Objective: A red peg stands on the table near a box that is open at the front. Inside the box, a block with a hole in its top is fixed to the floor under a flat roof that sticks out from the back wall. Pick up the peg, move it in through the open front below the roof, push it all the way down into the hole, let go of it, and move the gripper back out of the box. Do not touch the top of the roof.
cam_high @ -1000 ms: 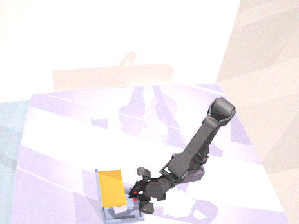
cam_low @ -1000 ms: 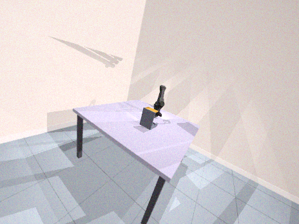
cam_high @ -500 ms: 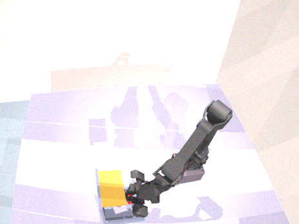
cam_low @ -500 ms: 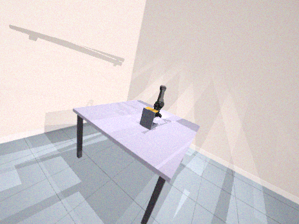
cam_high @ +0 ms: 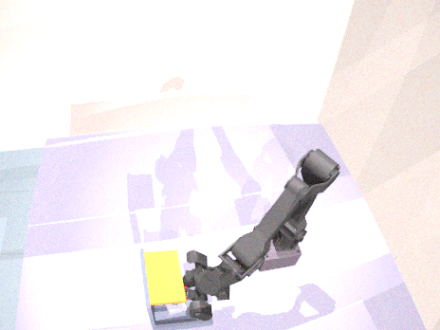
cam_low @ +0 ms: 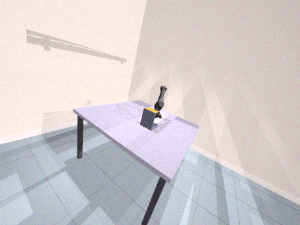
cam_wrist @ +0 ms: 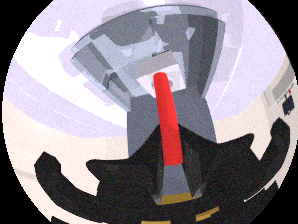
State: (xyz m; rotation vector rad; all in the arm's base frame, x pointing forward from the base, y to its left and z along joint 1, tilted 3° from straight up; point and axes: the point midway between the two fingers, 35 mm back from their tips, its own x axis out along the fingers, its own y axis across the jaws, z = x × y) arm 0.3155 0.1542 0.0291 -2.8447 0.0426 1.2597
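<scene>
My gripper tip is now 10 mm past the box floor and 90 mm above it. From my gripper tip the other things lie so: red peg: 30 mm behind; orange roof: 30 mm ahead, 120 mm above.
</scene>
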